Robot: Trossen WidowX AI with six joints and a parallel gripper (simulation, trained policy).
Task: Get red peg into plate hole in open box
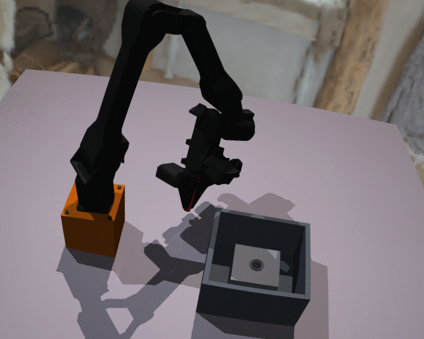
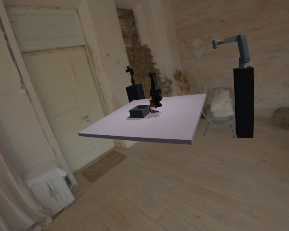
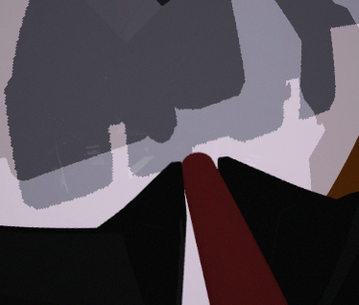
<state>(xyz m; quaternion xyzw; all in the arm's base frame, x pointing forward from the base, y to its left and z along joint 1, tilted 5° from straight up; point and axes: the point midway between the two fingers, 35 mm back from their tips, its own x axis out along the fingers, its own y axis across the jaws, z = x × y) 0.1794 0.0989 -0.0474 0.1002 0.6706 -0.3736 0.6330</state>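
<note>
Now: gripper tip 15 cm to the left of the light plate, 14 cm short of it and 1 cm below it. Round my gripper tip: red peg: 3 cm above, 1 cm to the left; then dark grey box: 15 cm to the right, 14 cm ahead, 1 cm below.
</note>
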